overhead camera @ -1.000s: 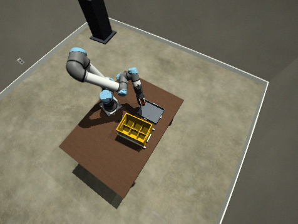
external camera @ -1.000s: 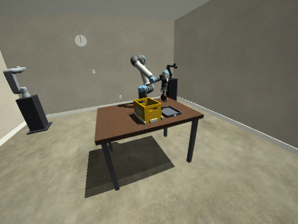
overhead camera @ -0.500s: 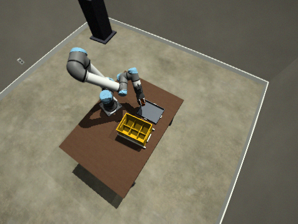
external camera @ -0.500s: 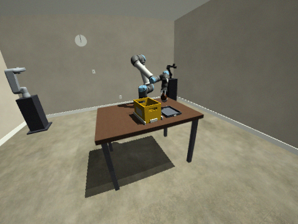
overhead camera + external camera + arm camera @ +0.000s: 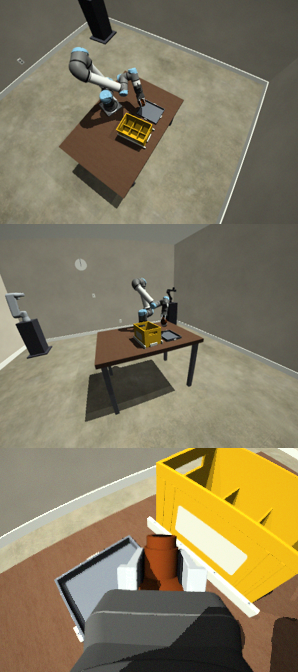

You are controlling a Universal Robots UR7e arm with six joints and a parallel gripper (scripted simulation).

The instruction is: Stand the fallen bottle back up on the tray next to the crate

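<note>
My gripper is now 20 mm past the brown bottle, 20 mm to the right of it and 40 mm above it. Also, from my hand: yellow crate: 40 mm ahead, 230 mm to the right, 120 mm below; tray: 60 mm ahead, 40 mm to the left, 190 mm below.
</note>
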